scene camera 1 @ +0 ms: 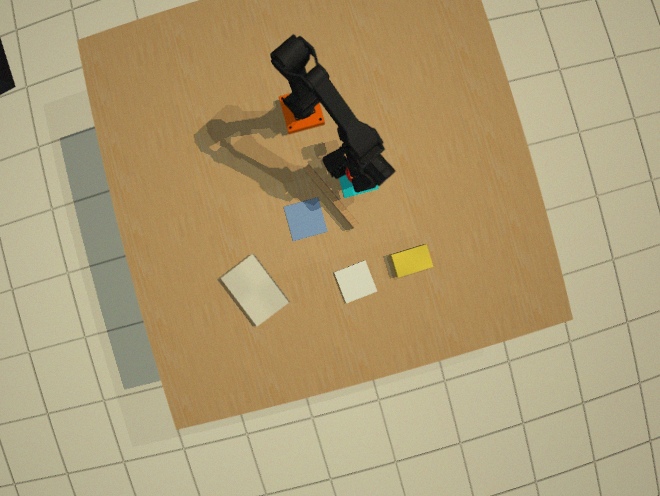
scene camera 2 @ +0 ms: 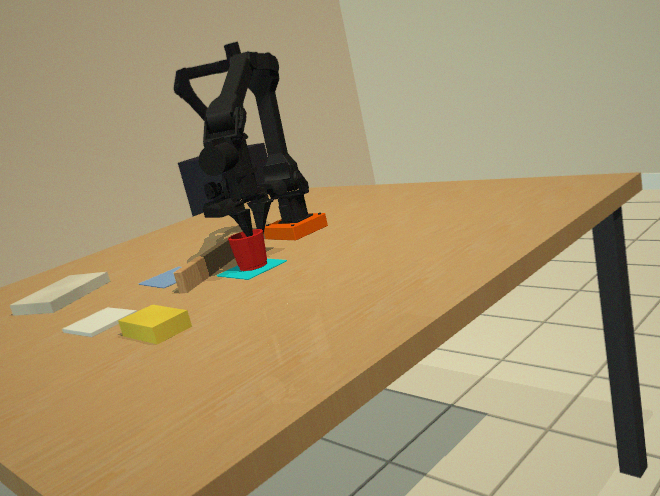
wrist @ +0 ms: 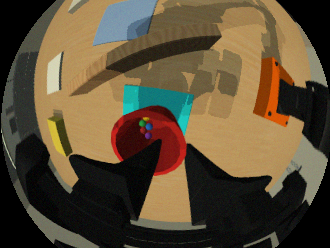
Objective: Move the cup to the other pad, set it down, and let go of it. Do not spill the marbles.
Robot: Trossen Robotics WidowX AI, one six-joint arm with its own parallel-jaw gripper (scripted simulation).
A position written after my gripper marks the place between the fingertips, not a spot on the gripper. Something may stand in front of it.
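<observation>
Through scene camera 2 I can see my gripper (scene camera 2: 256, 237) and a red cup (scene camera 2: 250, 253), and with them a yellow block (scene camera 2: 154, 324), a wooden bar (scene camera 2: 189, 276), a white tile (scene camera 2: 107, 318) and a beige slab (scene camera 2: 57, 295). Scene camera 1 gives me the white tile (scene camera 1: 355, 281) too, as well as the beige slab (scene camera 1: 249, 282). In the wrist view there is the red cup (wrist: 127, 139).
</observation>
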